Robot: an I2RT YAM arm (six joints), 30 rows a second.
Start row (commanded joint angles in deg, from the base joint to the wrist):
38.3, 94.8, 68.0, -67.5, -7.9, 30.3
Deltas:
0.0, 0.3, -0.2, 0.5, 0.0, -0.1
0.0, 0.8, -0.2, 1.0, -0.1, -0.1
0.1, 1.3, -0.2, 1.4, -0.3, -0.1
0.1, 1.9, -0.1, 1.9, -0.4, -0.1
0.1, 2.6, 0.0, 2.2, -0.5, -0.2
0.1, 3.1, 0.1, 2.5, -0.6, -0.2
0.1, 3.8, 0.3, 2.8, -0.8, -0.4
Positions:
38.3, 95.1, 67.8, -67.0, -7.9, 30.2
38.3, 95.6, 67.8, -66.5, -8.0, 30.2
38.4, 96.1, 67.8, -66.1, -8.2, 30.2
38.4, 96.7, 67.9, -65.6, -8.3, 30.2
38.4, 97.4, 68.0, -65.3, -8.4, 30.1
38.4, 97.9, 68.1, -65.0, -8.5, 30.1
38.4, 98.6, 68.3, -64.7, -8.7, 29.9

